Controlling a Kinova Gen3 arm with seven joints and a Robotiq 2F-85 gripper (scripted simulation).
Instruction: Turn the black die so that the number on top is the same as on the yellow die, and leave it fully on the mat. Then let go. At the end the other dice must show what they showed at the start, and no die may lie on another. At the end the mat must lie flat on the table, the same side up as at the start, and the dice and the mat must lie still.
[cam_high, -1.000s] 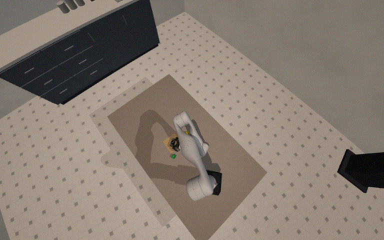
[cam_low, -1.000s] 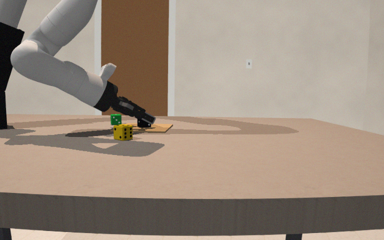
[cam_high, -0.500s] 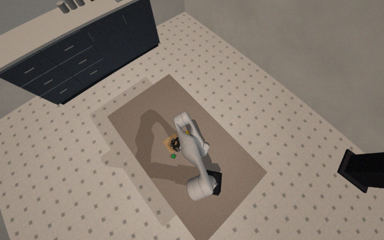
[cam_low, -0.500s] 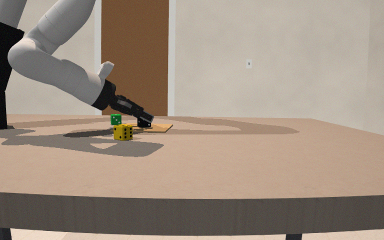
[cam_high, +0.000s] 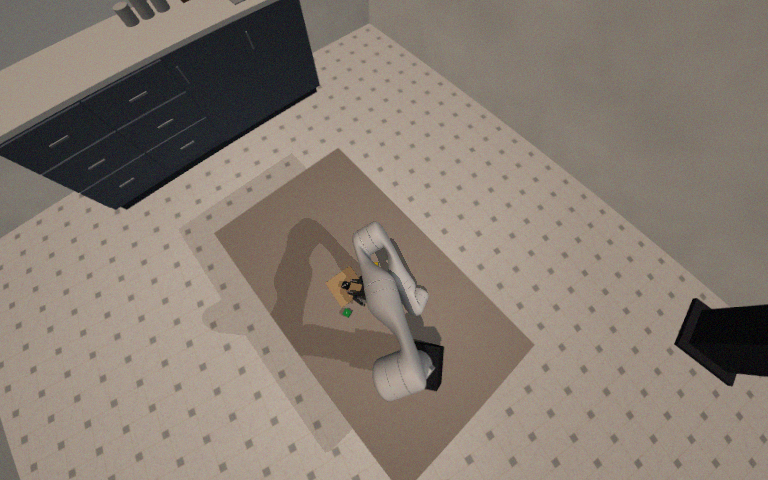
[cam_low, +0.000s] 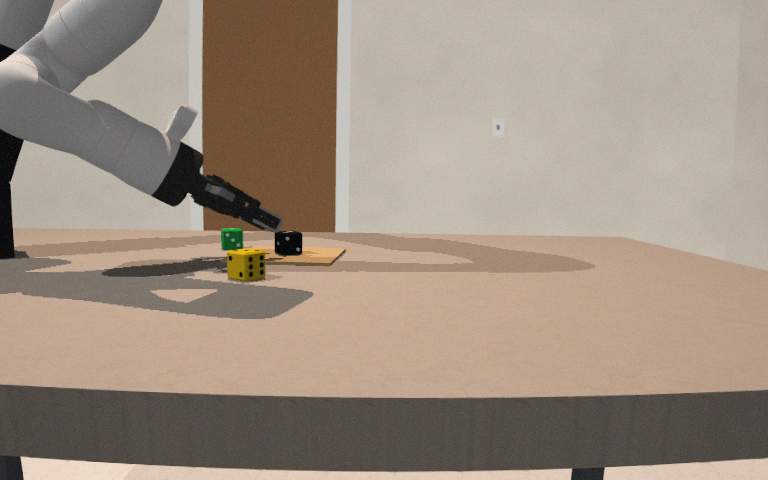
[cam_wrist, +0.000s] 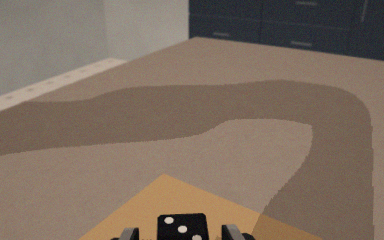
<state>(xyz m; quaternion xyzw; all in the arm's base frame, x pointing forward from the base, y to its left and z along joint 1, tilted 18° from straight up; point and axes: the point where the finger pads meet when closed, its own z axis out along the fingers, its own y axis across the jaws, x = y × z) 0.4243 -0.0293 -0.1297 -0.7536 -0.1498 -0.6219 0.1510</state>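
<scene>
Right now the black die is 30 mm ahead of my hand, 10 mm to the left of it and 30 mm below it. The rest, counted from my hand: green die (60 mm behind, 100 mm to the left, 40 mm below); then yellow die (140 mm to the right, 40 mm below); then mat (30 mm ahead, 10 mm to the left, 50 mm below).
</scene>
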